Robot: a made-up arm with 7 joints.
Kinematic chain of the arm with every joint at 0, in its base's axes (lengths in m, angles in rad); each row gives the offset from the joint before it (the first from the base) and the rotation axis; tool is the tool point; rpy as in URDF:
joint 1: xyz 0 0 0.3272 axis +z
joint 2: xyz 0 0 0 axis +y
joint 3: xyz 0 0 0.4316 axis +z
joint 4: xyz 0.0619 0 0 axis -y
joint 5: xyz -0.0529 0 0.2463 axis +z
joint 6: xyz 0 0 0 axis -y
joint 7: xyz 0.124 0 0 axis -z
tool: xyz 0 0 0 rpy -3.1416 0 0
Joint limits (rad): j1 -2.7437..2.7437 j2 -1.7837..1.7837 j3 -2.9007..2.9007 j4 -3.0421..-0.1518 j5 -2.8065..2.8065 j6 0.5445..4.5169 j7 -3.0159..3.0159
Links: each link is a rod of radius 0.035 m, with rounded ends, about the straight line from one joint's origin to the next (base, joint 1, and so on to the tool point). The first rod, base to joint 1, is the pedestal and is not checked.
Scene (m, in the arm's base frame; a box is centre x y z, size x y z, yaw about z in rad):
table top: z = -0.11
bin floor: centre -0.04 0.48 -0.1 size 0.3 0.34 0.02 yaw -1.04
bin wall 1: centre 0.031 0.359 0 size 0.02 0.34 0.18 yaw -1.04
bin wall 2: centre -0.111 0.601 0 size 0.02 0.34 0.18 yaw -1.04
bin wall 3: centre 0.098 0.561 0 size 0.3 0.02 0.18 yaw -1.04
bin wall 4: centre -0.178 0.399 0 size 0.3 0.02 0.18 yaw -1.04
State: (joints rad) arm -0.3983 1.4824 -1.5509 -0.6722 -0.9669 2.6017 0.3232
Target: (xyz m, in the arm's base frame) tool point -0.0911 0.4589 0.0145
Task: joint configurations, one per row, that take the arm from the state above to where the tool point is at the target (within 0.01 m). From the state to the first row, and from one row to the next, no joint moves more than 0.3 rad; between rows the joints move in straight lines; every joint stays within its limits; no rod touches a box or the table.
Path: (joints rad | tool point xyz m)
1: -0.1249 1.4248 -1.3325 -0.8670 -1.0731 2.6778 0.3232 | 0.6917 -0.2825 0.2843
2: 0.1486 1.3672 -1.1141 -1.0617 -1.1794 2.7538 0.3232 | 0.7102 -0.0921 0.2502
3: 0.4220 1.3095 -0.8956 -1.2565 -1.2856 2.8299 0.3232 | 0.6646 0.1144 0.2126
4: 0.6955 1.2519 -0.6772 -1.4513 -1.3919 2.9060 0.3232 | 0.5433 0.3075 0.1839
5: 0.9689 1.1943 -0.4588 -1.6460 -1.4981 2.9820 0.3232 | 0.3532 0.4481 0.1743
6: 1.2424 1.1367 -0.2404 -1.8408 -1.6044 3.0581 0.3232 | 0.1255 0.5025 0.1891
7: 1.5158 1.0791 -0.0220 -2.0356 -1.7106 3.1342 0.3232 | -0.0911 0.4589 0.2279
8: 1.5406 1.2908 -0.0534 -1.8989 -1.6275 3.0568 0.3232 | -0.0920 0.4701 0.1224
9: 1.5653 1.5026 -0.0848 -1.7623 -1.5444 2.9794 0.3232 | -0.0911 0.4589 0.0145

